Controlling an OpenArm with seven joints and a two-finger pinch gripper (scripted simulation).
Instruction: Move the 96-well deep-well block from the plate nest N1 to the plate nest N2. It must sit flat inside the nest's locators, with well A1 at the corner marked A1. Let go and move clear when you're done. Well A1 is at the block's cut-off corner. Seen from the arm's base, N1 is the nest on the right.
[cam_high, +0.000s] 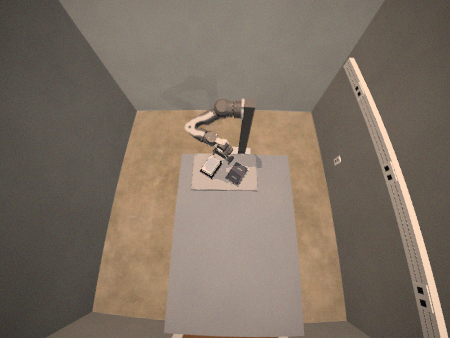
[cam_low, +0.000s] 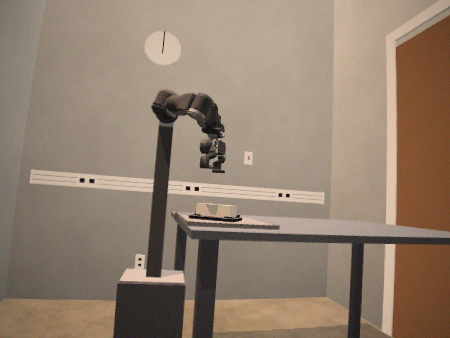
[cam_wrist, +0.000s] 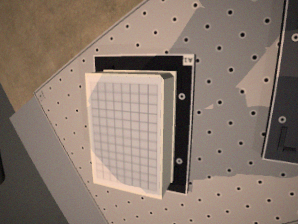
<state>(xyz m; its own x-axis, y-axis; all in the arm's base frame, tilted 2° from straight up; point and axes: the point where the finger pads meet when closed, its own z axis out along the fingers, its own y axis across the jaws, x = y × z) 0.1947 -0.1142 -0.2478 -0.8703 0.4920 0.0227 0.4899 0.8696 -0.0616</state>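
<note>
The white 96-well deep-well block is 10 mm ahead of my hand, 90 mm to the right of it and 150 mm below it. The rest, counted from my hand: plate nest 10 mm ahead, 90 mm to the right, 170 mm below; A1 mark 30 mm behind, 10 mm to the right, 170 mm below.
</note>
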